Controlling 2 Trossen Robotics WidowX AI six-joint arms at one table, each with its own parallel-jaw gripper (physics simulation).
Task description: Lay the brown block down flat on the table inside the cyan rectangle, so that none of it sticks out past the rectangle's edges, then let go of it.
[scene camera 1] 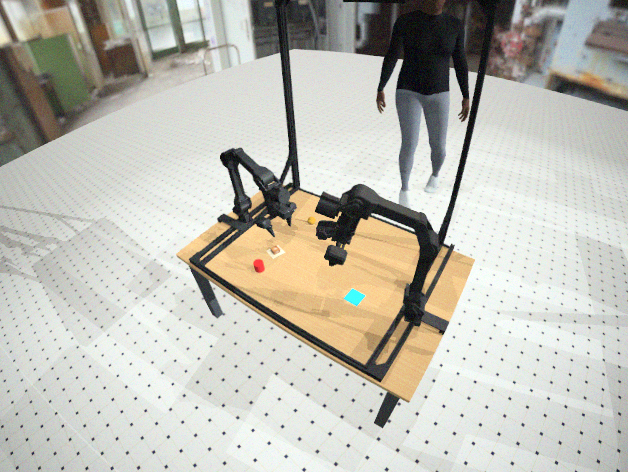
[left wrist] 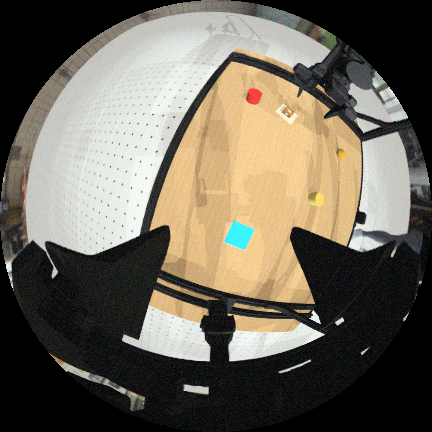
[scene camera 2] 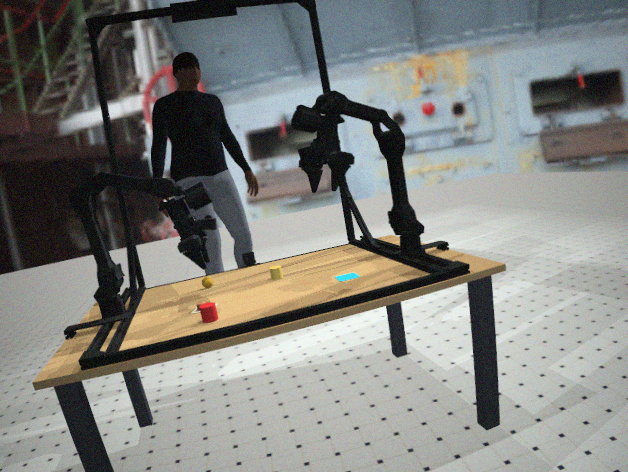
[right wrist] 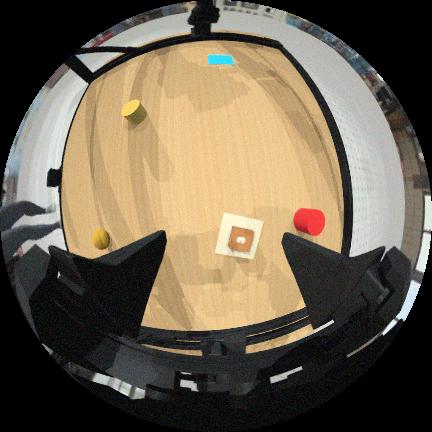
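Pixels of known places: left gripper, fingertip midpoint: (left wrist: 233,232) (scene camera 2: 323,192); right gripper, fingertip midpoint: (scene camera 1: 282,231) (left wrist: 311,106) (scene camera 2: 206,265) (right wrist: 226,237); left arm's base, origin of the base link: (scene camera 1: 413,315) (left wrist: 217,306) (scene camera 2: 412,252) (right wrist: 202,33); right arm's base, origin of the base link: (scene camera 1: 244,219) (left wrist: 308,84) (scene camera 2: 113,315) (right wrist: 213,345).
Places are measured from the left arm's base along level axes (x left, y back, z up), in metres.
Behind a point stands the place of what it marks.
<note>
The brown block (scene camera 1: 275,249) {x -0.214, y -0.634, z 0.000 m} (left wrist: 287,111) {x -0.211, y -0.629, z 0.000 m} (right wrist: 241,240) {x -0.219, y -0.638, z 0.000 m} is small, with a white mark on top. It rests on a cream square (scene camera 1: 282,252) {x -0.220, y -0.604, z -0.018 m} (right wrist: 230,222) {x -0.221, y -0.610, z -0.018 m}; in scene camera 2 the red cylinder mostly hides it. The cyan rectangle (scene camera 1: 354,297) {x -0.049, y -0.237, z -0.018 m} (scene camera 2: 347,277) {x -0.044, y -0.242, z -0.018 m} (left wrist: 239,235) {x -0.053, y -0.237, z -0.018 m} (right wrist: 220,60) {x -0.056, y -0.248, z -0.018 m} lies bare on the table, well apart from the block. My right gripper (scene camera 1: 281,229) {x -0.235, y -0.596, z 0.098 m} (right wrist: 226,237) {x -0.235, y -0.596, z 0.098 m} is open and empty, above the table near the block, which shows between its fingers in the right wrist view. My left gripper (scene camera 2: 324,189) {x 0.000, y -0.308, z 0.251 m} (left wrist: 233,232) {x 0.000, y -0.308, z 0.251 m} is open and empty, high above the table.
A red cylinder (scene camera 1: 258,265) {x -0.084, y -0.658, z 0.023 m} (scene camera 2: 208,312) {x -0.079, y -0.673, z 0.009 m} (right wrist: 310,221) {x -0.110, y -0.658, z 0.023 m} stands close to the cream square. A yellow cylinder (scene camera 2: 275,273) {x -0.272, y -0.359, z 0.003 m} (left wrist: 316,199) {x -0.274, y -0.345, z 0.020 m} (right wrist: 134,111) {x -0.282, y -0.366, z 0.017 m} and an orange-yellow ball (scene camera 1: 311,220) {x -0.435, y -0.529, z 0.012 m} (scene camera 2: 207,282) {x -0.431, y -0.539, z 0.004 m} (right wrist: 101,239) {x -0.434, y -0.537, z 0.012 m} are farther off. Black frame rails edge the table. A person stands behind it.
</note>
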